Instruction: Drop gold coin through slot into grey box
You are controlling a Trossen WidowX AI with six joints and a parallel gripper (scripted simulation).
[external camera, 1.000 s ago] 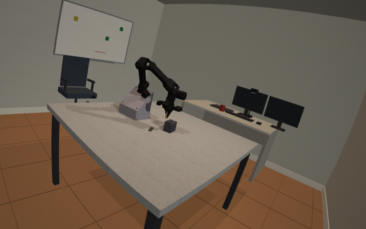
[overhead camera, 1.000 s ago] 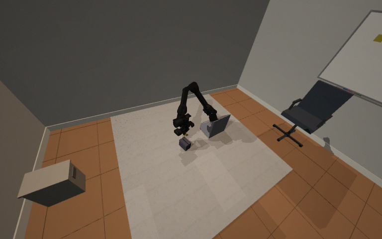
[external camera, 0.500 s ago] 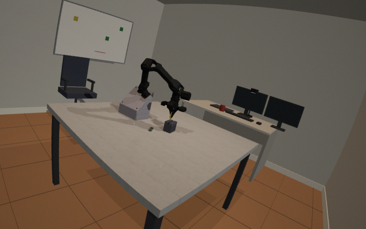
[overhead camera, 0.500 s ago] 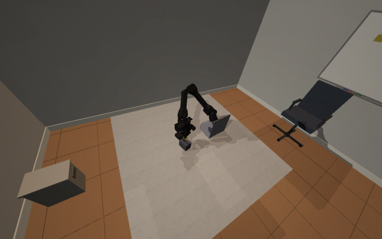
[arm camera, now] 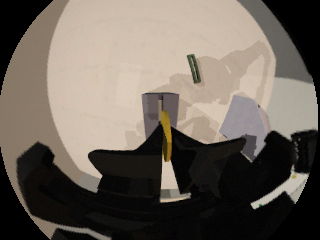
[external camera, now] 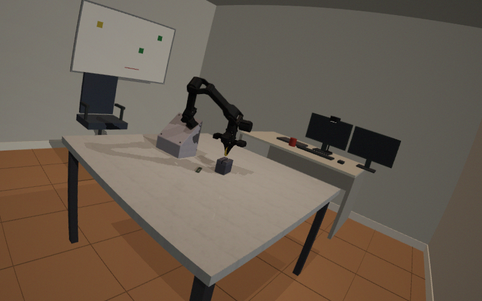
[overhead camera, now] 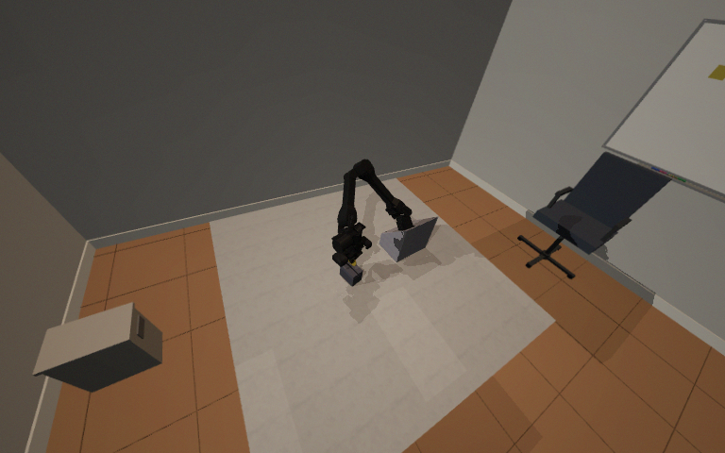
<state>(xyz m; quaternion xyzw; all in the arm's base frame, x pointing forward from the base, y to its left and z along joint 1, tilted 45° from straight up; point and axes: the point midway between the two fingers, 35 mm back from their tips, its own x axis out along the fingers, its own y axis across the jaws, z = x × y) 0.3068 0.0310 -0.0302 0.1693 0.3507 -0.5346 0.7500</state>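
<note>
Now: gripper tip 2 cm below the gold coin.
</note>
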